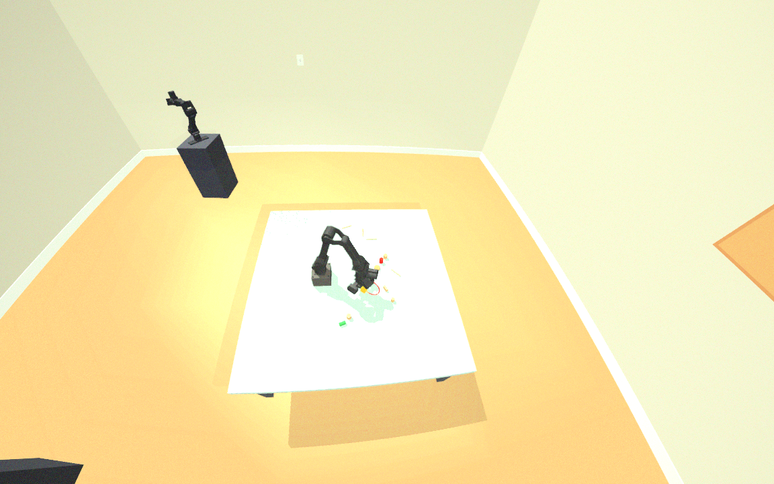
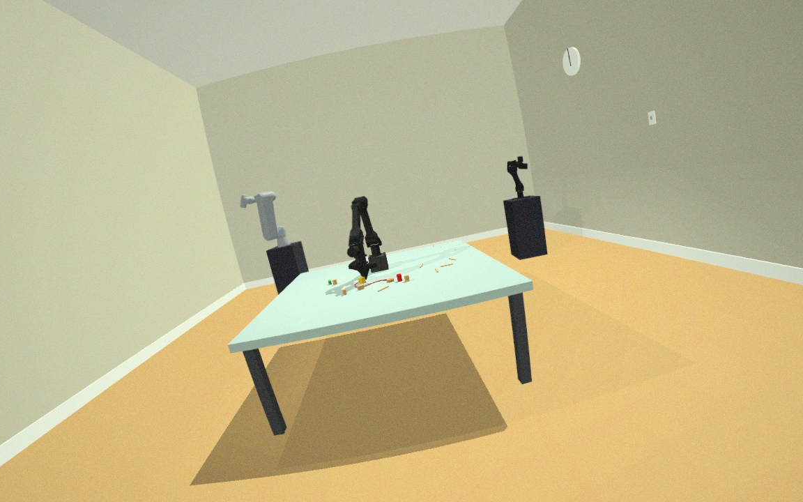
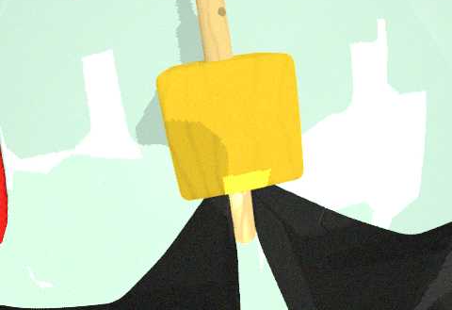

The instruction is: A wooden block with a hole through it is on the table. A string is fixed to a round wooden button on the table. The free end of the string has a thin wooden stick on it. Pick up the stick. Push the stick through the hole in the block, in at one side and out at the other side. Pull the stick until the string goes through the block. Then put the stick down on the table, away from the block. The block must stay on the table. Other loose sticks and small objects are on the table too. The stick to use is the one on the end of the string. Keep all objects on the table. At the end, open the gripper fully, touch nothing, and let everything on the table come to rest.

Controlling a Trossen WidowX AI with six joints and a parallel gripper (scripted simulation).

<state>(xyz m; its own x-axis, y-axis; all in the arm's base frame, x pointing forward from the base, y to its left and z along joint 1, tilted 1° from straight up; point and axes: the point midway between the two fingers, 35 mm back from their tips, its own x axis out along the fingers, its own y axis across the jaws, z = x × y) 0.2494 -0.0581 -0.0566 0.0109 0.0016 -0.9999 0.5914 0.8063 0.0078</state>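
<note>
Right now the yellow cube is 2 cm ahead of my gripper tip, 2 cm to the right of it and 1 cm above it. From my gripper tip the other things lie so: thin wooden stick 3 cm ahead, 2 cm to the right, 1 cm above; red cylinder 13 cm ahead, 21 cm to the left, 1 cm above; round wooden button 11 cm ahead, 16 cm to the left.
</note>
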